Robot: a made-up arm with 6 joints. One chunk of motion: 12 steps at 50 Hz.
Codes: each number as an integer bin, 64 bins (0 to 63) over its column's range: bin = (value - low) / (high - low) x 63, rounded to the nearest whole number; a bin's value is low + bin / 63 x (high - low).
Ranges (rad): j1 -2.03..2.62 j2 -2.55..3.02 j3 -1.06..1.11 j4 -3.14..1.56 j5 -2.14..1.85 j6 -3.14..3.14
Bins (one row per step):
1: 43 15 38 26 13 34
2: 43 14 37 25 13 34
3: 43 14 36 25 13 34
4: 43 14 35 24 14 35
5: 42 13 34 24 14 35
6: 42 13 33 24 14 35
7: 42 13 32 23 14 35
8: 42 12 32 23 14 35
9: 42 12 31 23 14 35
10: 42 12 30 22 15 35
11: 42 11 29 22 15 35
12: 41 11 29 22 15 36
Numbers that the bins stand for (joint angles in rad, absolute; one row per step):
1: 1.1438 -1.2238 0.2489 -1.2003 -1.3167 0.2492
2: 1.1438 -1.3122 0.2144 -1.2749 -1.3167 0.2492
3: 1.1438 -1.3122 0.1800 -1.2749 -1.3167 0.2492
4: 1.1438 -1.3122 0.1456 -1.3495 -1.2533 0.3489
5: 1.0700 -1.4006 0.1111 -1.3495 -1.2533 0.3489
6: 1.0700 -1.4006 0.0767 -1.3495 -1.2533 0.3489
7: 1.0700 -1.4006 0.0422 -1.4241 -1.2533 0.3489
8: 1.0700 -1.4890 0.0422 -1.4241 -1.2533 0.3489
9: 1.0700 -1.4890 0.0078 -1.4241 -1.2533 0.3489
10: 1.0700 -1.4890 -0.0267 -1.4987 -1.1900 0.3489
11: 1.0700 -1.5775 -0.0611 -1.4987 -1.1900 0.3489
12: 0.9962 -1.5775 -0.0611 -1.4987 -1.1900 0.4486

